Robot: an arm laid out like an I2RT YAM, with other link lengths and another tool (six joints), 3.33 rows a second.
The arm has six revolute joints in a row. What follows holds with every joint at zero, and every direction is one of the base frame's.
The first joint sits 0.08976 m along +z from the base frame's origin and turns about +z.
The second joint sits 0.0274 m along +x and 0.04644 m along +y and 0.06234 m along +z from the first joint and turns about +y.
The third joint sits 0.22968 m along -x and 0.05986 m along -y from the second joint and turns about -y.
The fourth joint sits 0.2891 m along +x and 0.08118 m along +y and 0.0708 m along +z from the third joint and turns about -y.
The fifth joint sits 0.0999 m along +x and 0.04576 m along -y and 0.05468 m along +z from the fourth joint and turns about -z.
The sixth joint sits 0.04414 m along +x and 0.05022 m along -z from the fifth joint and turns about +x.
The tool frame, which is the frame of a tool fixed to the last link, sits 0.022 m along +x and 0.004 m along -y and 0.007 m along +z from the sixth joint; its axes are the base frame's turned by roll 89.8, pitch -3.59 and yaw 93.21 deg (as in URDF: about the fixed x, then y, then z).
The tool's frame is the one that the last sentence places.
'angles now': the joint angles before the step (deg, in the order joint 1, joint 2, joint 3, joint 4, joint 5, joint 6). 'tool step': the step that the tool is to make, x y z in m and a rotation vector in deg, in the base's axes. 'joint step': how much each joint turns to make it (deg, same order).
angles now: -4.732 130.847 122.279 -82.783 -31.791 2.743
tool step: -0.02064 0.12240 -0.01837 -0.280 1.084 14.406
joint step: 14.754 0.001 -3.495 2.622 0.218 0.416
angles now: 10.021 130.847 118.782 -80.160 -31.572 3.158
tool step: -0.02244 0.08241 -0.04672 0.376 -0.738 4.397
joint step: 10.164 -0.002 -9.117 13.486 -0.175 6.776
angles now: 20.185 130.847 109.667 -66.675 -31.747 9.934
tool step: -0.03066 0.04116 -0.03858 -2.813 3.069 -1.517
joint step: 6.186 -0.002 -7.345 7.979 1.705 8.897
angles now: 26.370 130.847 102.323 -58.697 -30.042 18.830
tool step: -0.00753 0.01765 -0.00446 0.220 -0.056 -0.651
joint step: 2.296 0.001 -0.980 2.839 0.022 3.409
